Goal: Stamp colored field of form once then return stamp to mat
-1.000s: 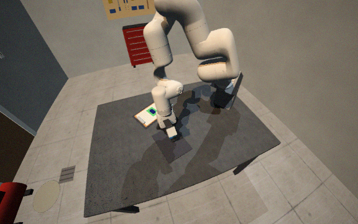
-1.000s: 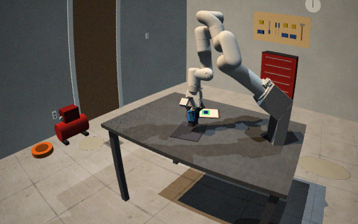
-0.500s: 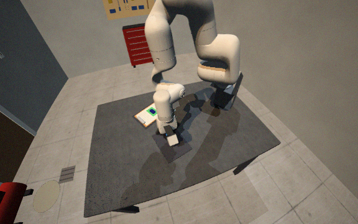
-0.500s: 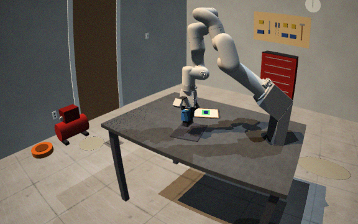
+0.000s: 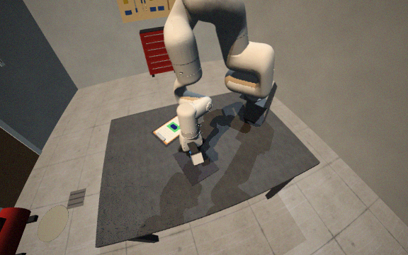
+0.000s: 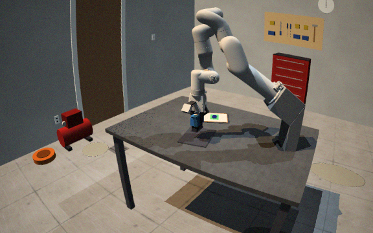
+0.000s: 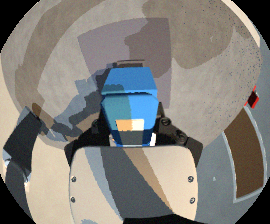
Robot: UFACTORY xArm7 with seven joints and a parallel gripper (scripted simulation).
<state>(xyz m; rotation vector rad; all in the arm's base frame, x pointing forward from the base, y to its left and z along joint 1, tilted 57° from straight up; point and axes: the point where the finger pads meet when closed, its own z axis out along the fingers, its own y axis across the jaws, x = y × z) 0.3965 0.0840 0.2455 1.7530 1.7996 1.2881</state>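
My gripper is now 110 mm above the mat. Also, from my hand: blue stamp 20 mm below; then form 140 mm ahead, 280 mm to the right, 110 mm below.
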